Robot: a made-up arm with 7 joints.
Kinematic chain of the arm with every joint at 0, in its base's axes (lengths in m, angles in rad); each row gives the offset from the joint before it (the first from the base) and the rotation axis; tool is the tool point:
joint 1: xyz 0 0.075 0 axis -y
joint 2: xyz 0 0.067 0 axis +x
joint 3: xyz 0 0 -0.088 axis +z
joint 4: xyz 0 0 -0.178 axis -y
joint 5: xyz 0 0 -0.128 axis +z
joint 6: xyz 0 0 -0.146 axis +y
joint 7: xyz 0 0 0 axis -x
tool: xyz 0 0 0
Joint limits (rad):
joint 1: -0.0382..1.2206
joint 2: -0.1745..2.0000
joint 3: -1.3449..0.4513
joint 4: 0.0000..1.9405
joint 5: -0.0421..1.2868
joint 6: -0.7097..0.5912
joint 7: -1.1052..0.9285
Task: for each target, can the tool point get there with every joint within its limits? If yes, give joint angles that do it. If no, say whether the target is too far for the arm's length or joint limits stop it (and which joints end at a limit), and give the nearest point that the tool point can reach.
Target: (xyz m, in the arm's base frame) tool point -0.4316 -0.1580 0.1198
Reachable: no: joint limits stop it (at a limit: joint 1, joint 2, joint 3, joint 4) | nearest point 0.0526 -0.1322 -0.1233 | short by 0.542 m
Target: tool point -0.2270 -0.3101 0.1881
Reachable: no: joint limits stop it (at a limit: joint 1, joint 2, joint 3, joint 4) | nearest point 0.1335 -0.1322 0.0122 | short by 0.439 m
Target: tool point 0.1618 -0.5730 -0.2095
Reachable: no: too far | nearest point 0.1642 -0.1714 -0.2126 | short by 0.402 m
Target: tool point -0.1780 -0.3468 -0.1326
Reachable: no: joint limits stop it (at a limit: joint 1, joint 2, joint 3) | nearest point 0.0538 -0.1605 -0.1891 | short by 0.303 m
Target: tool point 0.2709 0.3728 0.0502
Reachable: yes | joints 0.3570 1.2759 0.0790 1.6853 0.2478 0.4057 -0.6912
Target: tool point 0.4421 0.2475 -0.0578
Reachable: yes | joints 0.8766 0.1163 0.2507 1.1156 0.2744 0.3012 -0.4797
